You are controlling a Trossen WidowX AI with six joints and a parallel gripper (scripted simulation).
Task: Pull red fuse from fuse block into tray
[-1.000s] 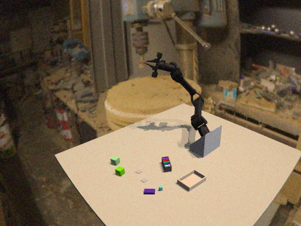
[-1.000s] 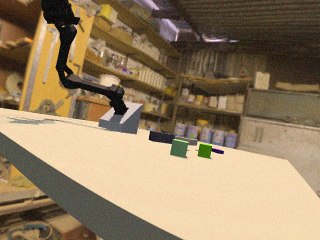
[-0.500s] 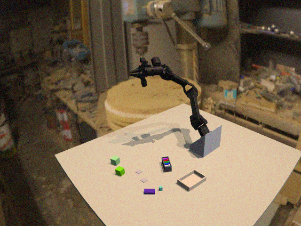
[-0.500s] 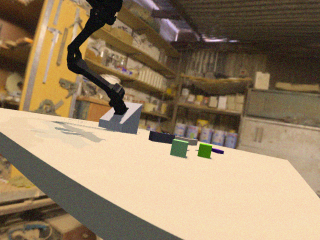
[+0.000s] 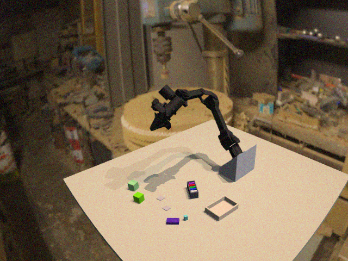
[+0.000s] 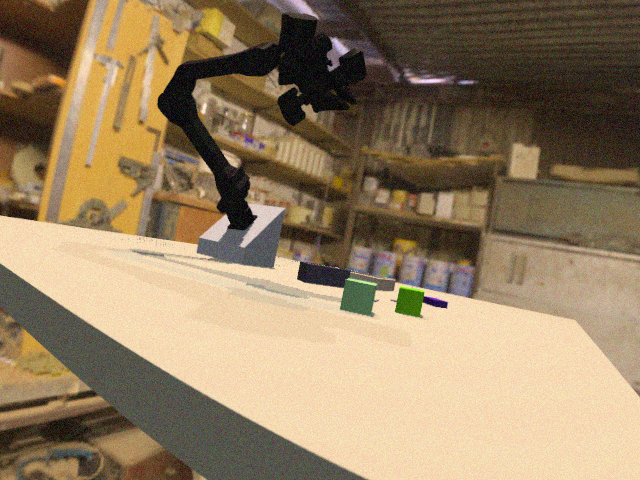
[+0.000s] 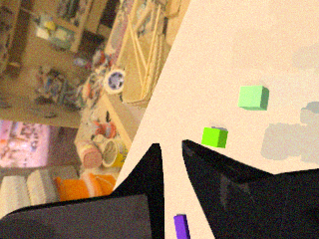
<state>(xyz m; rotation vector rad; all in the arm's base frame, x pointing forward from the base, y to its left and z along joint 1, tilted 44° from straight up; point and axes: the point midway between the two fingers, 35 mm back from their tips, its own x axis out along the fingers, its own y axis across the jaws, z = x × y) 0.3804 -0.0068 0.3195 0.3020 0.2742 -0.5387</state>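
Right now my gripper tip is 10 cm past the red fuse, 16 cm to the right of it and 31 cm above it. Also, from my gripper tip: tan tray (8 cm behind, 39 cm to the left, 33 cm below).
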